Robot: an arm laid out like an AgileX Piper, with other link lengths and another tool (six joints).
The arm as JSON. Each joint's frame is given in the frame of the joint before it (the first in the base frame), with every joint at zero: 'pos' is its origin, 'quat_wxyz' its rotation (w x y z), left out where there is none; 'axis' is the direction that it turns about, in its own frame. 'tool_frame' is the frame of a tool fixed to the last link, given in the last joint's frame.
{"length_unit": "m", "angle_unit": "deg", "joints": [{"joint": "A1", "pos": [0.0, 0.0, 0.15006], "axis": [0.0, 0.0, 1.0]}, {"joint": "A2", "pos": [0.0, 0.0, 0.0], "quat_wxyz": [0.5, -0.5, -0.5, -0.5], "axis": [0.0, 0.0, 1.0]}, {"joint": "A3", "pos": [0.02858, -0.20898, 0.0], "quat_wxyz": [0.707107, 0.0, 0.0, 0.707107], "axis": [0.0, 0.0, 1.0]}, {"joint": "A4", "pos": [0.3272, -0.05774, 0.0], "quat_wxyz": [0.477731, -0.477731, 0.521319, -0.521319], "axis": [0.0, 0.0, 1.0]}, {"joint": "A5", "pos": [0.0, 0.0, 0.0], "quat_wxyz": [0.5, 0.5, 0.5, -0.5], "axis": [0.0, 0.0, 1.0]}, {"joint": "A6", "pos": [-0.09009, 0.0, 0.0], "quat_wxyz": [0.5, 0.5, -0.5, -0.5], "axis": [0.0, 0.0, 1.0]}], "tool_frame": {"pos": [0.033, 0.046, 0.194], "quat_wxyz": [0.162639, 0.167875, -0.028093, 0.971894]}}
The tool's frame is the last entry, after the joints.
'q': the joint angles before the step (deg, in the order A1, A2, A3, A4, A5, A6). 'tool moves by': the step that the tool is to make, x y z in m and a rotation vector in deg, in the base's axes. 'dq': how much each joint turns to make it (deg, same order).
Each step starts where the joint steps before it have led.
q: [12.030 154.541 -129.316 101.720 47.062 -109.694]
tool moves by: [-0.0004 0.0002 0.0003 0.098 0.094 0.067]
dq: [-0.003 -0.005 0.003 -0.002 0.088 0.127]
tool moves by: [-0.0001 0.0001 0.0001 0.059 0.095 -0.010]
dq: [0.008 -0.019 0.029 0.013 -0.004 0.096]
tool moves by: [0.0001 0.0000 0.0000 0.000 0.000 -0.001]
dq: [-0.002 0.045 -0.074 -0.026 -0.005 0.038]
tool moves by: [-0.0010 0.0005 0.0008 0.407 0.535 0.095]
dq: [-0.008 -0.013 0.035 0.014 0.182 0.631]
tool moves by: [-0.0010 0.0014 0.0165 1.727 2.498 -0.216]
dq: [0.007 -1.443 0.003 -1.134 -0.163 4.848]
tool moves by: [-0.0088 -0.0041 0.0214 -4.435 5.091 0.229]
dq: [0.120 -5.591 0.030 -14.090 -1.516 15.756]
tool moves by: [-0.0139 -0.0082 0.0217 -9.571 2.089 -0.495]
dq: [1.413 -7.438 -0.033 -20.449 -0.496 16.988]
